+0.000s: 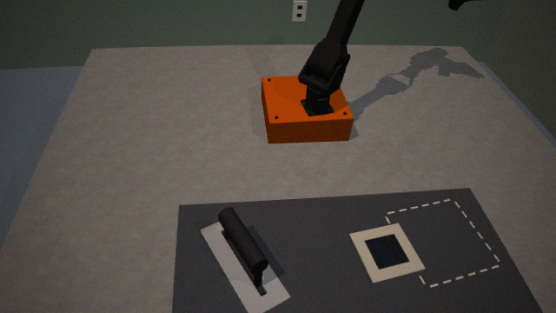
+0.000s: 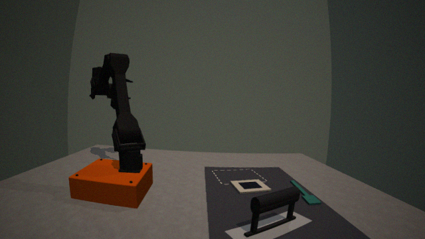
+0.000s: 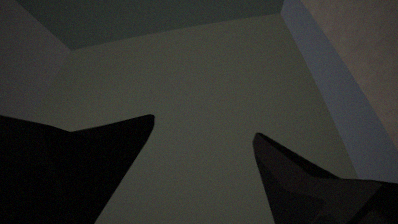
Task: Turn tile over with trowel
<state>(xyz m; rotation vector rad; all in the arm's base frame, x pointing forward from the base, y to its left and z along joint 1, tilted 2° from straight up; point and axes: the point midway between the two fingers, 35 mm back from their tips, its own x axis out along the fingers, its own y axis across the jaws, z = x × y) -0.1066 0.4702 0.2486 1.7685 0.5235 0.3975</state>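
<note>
The trowel is 740 mm to the right of my gripper tip, 400 mm ahead of it and 290 mm below it. The rest, counted from my gripper tip: tile (470 mm to the right, 460 mm ahead, 320 mm below); flat teal strip (610 mm ahead, 580 mm to the right, 330 mm below); dark mat (540 mm to the right, 480 mm ahead, 350 mm below).
</note>
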